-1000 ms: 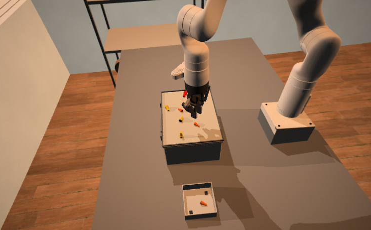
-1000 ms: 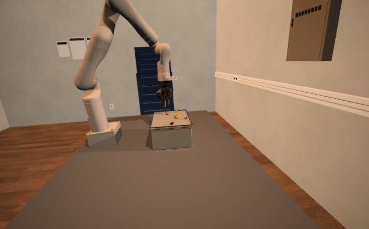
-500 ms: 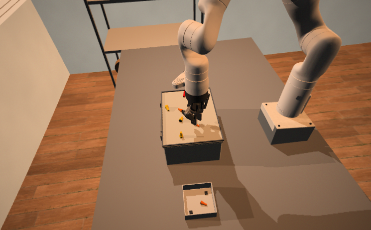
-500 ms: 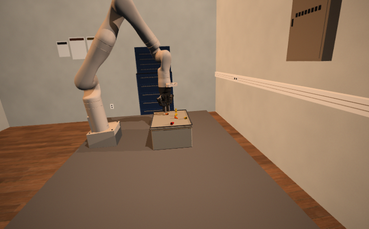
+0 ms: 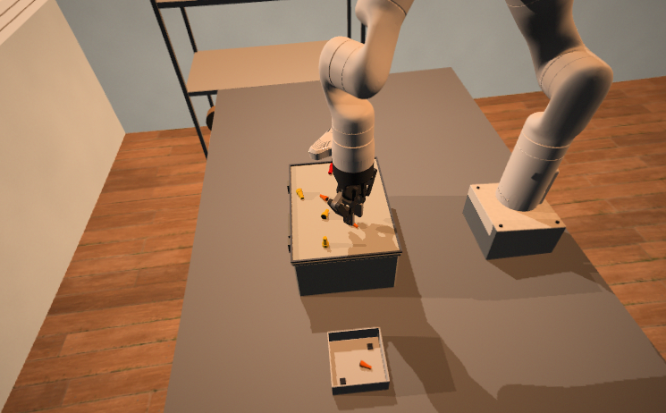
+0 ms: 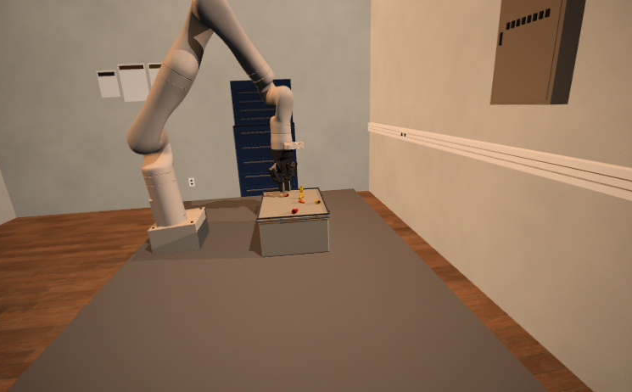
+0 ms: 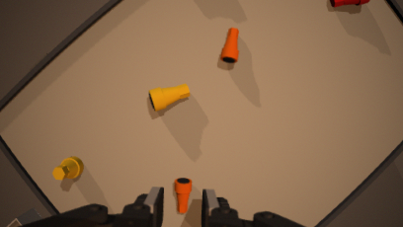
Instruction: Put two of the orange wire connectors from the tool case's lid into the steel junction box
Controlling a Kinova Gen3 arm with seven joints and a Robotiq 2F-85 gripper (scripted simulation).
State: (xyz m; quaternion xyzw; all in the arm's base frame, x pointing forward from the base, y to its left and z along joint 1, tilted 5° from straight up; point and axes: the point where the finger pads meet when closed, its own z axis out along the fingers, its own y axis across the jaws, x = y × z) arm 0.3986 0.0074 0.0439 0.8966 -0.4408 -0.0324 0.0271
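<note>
Right now my hand is 7 cm to the left of the tool case, 7 cm above it and 1 cm short of it. Round my hand: red connector: 19 cm to the right, 3 cm below.
</note>
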